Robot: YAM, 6 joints.
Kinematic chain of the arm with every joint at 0, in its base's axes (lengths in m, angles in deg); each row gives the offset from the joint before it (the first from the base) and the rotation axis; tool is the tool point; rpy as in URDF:
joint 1: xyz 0 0 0.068 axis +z
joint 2: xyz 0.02 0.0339 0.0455 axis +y
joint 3: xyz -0.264 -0.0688 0 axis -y
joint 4: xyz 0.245 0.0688 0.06 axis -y
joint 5: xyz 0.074 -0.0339 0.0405 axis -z
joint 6: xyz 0.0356 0 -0.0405 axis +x
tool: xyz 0 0 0 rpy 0 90 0
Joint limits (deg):
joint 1: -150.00..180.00
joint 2: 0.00..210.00
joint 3: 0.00..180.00
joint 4: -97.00..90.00
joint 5: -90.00..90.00
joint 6: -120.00..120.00
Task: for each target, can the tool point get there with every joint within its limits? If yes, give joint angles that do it. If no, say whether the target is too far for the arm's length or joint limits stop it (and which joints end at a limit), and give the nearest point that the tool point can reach.
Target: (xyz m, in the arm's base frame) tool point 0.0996 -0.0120 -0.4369
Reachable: no: joint limits stop it (at a limit: joint 2) | nearest point 0.1268 -0.0153 -0.3595 | short by 0.082 m
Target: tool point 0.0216 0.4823 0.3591
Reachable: yes | joints 83.44 118.04 107.25 10.49 -70.89 100.42
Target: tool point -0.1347 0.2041 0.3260
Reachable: yes | joints 129.38 68.03 62.33 -37.42 45.39 -28.66
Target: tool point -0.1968 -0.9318 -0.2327
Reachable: no: too far | nearest point -0.1254 -0.5936 -0.1044 | short by 0.369 m
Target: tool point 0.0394 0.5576 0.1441
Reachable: yes | joints 83.24 147.13 103.85 50.11 -48.04 -97.73
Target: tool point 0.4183 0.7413 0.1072
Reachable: no: too far | nearest point 0.3174 0.5625 0.1088 | short by 0.205 m
